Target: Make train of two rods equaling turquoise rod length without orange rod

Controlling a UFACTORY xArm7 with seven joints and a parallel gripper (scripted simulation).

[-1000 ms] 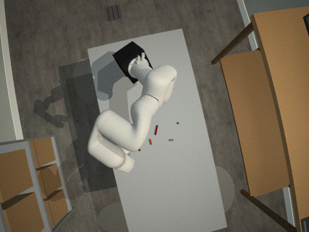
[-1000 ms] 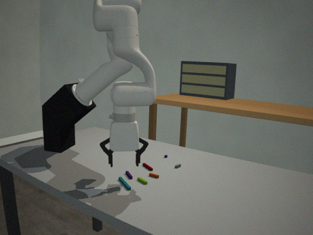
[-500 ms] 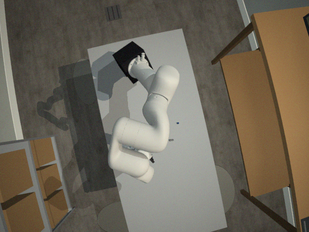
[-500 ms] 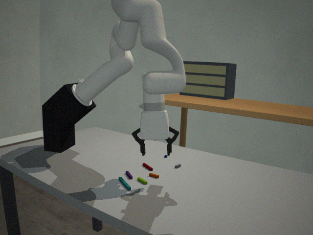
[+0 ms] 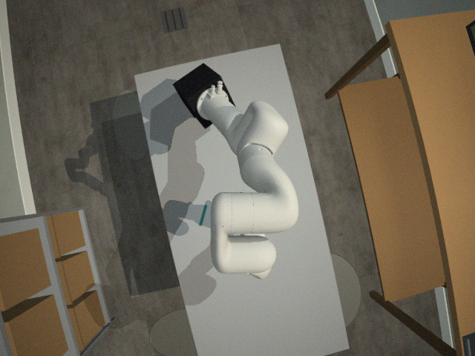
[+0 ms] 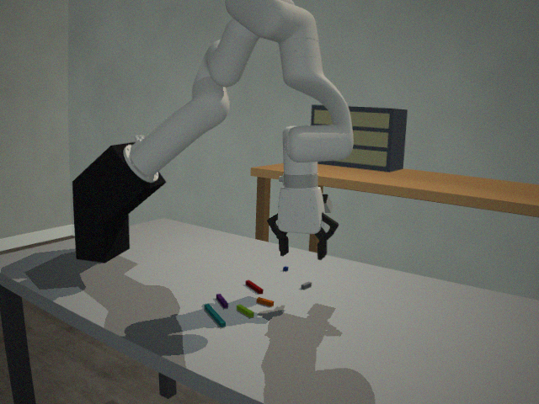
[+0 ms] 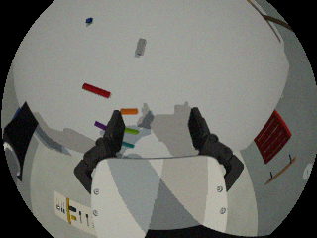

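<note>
Right now the grey rod is 50 mm behind my hand, 60 mm to the left of it and 110 mm below it. From my hand the other things lie so: red rod: 110 mm behind, 60 mm to the right, 110 mm below; orange rod: 20 mm behind, 90 mm to the right, 110 mm below; lime rod: 150 mm to the right, 110 mm below.
</note>
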